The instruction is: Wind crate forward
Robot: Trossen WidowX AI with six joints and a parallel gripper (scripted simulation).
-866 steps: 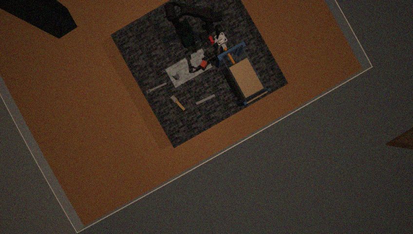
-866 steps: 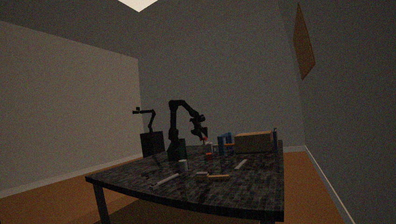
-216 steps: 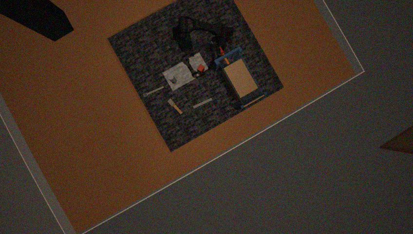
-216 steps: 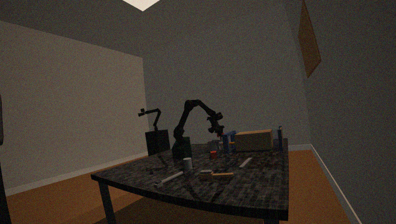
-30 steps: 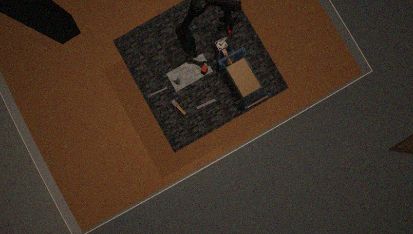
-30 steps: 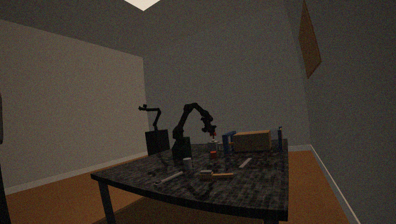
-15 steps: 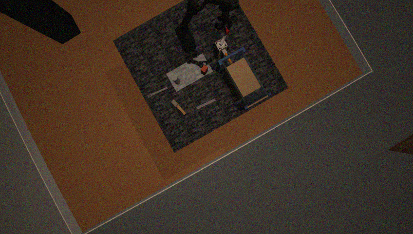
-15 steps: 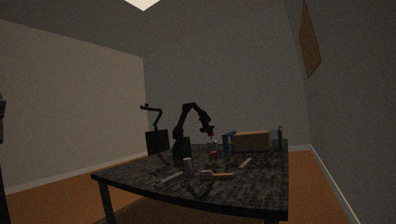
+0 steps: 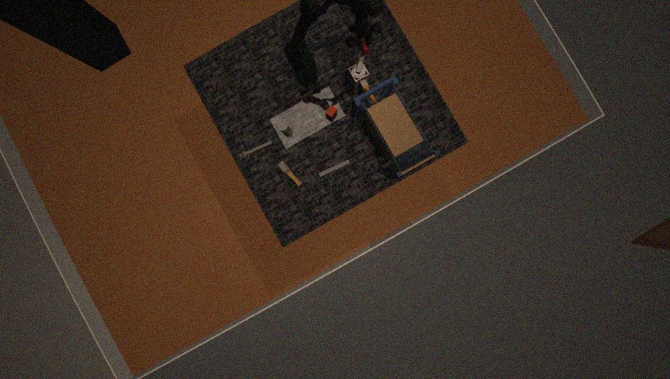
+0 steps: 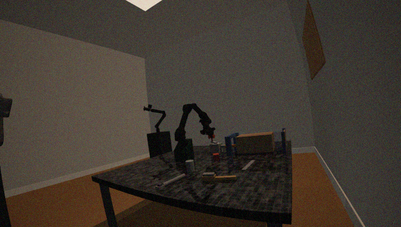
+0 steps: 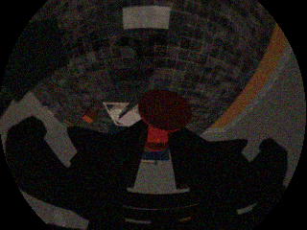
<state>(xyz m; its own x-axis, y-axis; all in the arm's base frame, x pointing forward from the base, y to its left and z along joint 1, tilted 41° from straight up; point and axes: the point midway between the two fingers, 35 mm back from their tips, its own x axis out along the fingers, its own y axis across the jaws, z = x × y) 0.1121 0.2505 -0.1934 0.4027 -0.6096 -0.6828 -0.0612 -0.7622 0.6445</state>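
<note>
My gripper tip is 3 cm above the winch handle, 2 cm to the left of it and 1 cm short of it. The rest, counted from my gripper tip: red grip: 1 cm behind; then blue steel frame: 22 cm ahead, 7 cm to the right, 3 cm below; then winch: 10 cm below, 8 cm to the right, 4 cm ahead.
</note>
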